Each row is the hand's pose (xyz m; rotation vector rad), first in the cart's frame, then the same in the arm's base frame.
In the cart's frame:
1: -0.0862 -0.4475 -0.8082 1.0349 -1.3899 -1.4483
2: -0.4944 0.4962 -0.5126 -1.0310 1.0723 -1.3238
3: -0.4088 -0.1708 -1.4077 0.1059 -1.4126 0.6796
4: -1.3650 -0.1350 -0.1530 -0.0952 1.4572 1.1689
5: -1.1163 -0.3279 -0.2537 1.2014 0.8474 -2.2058
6: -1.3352 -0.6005 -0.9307 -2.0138 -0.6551 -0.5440
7: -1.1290 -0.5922 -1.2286 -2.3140 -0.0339 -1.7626
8: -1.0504 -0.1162 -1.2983 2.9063 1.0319 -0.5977
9: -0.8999 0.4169 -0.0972 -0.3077 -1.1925 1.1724
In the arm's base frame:
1: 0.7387 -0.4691 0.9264 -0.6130 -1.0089 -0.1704
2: -0.0735 0.0130 0.4240 2.5967 -0.1947 1.0604
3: 0.1276 -0.7941 1.1734 -0.6071 0.4366 1.4581
4: 0.0332 0.7790 1.2532 0.8011 -2.9488 0.2823
5: 0.2775 0.5570 1.2689 -0.8390 -0.6258 -2.1468
6: 0.0991 0.1034 1.8546 2.3865 0.4539 -1.3578
7: 0.0974 -0.2586 1.8372 1.9616 1.1035 -0.1302
8: -0.2339 -0.3535 1.4924 0.9338 0.3076 -1.8201
9: -0.0881 0.5808 0.5676 -0.6160 0.8961 1.8946

